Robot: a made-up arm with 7 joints. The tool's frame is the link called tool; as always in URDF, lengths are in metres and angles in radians. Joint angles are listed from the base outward.
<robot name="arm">
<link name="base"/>
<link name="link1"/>
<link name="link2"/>
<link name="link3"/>
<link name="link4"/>
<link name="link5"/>
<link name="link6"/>
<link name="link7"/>
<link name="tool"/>
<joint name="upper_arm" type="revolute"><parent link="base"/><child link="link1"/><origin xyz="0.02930 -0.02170 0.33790" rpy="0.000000 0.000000 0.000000"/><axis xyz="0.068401 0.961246 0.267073"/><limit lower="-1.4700" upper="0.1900"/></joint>
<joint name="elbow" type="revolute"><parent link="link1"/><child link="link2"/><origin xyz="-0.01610 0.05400 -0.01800" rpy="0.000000 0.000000 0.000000"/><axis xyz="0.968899 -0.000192 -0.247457"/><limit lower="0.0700" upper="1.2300"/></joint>
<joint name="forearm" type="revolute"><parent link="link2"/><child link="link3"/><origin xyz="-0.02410 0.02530 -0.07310" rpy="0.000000 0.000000 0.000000"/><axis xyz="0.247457 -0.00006 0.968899"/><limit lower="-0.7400" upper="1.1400"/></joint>
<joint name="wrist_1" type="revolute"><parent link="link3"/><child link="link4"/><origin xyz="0.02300 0.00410 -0.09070" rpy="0.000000 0.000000 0.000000"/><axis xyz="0.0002 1 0.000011"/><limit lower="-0.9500" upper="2.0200"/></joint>
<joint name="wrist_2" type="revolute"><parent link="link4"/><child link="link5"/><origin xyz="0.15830 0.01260 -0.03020" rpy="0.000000 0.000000 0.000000"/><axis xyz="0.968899 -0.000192 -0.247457"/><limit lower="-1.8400" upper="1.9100"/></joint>
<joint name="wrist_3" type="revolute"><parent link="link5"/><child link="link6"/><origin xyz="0.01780 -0.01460 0.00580" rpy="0.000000 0.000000 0.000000"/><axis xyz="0.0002 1 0.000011"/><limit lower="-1.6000" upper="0.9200"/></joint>
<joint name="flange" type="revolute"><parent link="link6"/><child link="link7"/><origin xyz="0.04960 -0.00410 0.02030" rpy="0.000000 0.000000 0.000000"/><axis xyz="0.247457 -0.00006 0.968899"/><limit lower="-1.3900" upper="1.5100"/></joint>
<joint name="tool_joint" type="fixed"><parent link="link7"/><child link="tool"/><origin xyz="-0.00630 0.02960 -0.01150" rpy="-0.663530 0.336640 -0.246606"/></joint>
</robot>
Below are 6 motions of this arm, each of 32 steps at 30 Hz.
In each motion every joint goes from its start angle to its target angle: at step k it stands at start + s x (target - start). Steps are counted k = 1, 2, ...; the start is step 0. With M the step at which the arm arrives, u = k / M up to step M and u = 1 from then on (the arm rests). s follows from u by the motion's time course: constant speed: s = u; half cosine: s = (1 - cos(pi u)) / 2; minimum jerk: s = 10 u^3 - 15 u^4 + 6 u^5.
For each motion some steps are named. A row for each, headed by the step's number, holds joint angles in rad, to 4 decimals.
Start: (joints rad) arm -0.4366 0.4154 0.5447 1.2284 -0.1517 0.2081 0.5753
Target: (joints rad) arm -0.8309 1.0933 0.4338 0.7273 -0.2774 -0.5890 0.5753
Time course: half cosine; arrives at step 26
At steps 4, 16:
4: -0.4592 0.4542 0.5383 1.1997 -0.1589 0.1624 0.5753
16: -0.7037 0.8745 0.4696 0.8890 -0.2368 -0.3318 0.5753

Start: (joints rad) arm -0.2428 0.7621 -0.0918 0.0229 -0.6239 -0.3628 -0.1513
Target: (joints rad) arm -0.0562 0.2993 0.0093 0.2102 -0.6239 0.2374 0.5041
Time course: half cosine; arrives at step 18
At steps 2, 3, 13, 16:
2: -0.2372 0.7481 -0.0888 0.0285 -0.6239 -0.3447 -0.1315
3: -0.2303 0.7311 -0.0850 0.0354 -0.6239 -0.3226 -0.1074
13: -0.0895 0.3820 -0.0088 0.1767 -0.6239 0.1302 0.3870
16: -0.0618 0.3133 0.0063 0.2046 -0.6239 0.2193 0.4843

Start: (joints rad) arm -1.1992 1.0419 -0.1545 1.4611 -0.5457 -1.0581 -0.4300
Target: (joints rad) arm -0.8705 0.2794 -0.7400 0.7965 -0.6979 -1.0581 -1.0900
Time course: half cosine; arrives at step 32
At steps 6, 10, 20, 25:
6: -1.1715 0.9776 -0.2038 1.4051 -0.5585 -1.0581 -0.4856
10: -1.1262 0.8725 -0.2846 1.3134 -0.5795 -1.0581 -0.5767
20: -0.9720 0.5148 -0.5593 1.0016 -0.6509 -1.0581 -0.8863
25: -0.9078 0.3659 -0.6735 0.8719 -0.6806 -1.0581 -1.0151

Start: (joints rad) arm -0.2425 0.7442 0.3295 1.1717 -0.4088 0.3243 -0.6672
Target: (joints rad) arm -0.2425 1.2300 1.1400 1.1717 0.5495 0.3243 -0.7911
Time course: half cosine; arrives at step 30
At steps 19, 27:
19: -0.2425 1.0859 0.8996 1.1717 0.2652 0.3243 -0.7543
27: -0.2425 1.2181 1.1202 1.1717 0.5260 0.3243 -0.7881

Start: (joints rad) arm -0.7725 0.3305 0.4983 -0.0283 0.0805 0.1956 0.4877
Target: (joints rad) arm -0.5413 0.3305 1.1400 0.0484 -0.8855 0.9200 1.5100
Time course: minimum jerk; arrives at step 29
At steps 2, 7, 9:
2: -0.7718 0.3305 0.5002 -0.0281 0.0777 0.1977 0.4907
7: -0.7506 0.3305 0.5590 -0.0210 -0.0109 0.2642 0.5844
9: -0.7316 0.3305 0.6119 -0.0147 -0.0905 0.3238 0.6687

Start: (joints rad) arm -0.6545 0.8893 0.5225 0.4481 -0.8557 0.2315 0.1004
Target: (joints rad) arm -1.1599 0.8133 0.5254 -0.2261 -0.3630 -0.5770 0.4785
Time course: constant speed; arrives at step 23
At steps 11, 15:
11: -0.8962 0.8530 0.5239 0.1257 -0.6201 -0.1552 0.2812
15: -0.9841 0.8397 0.5244 0.0084 -0.5344 -0.2958 0.3470

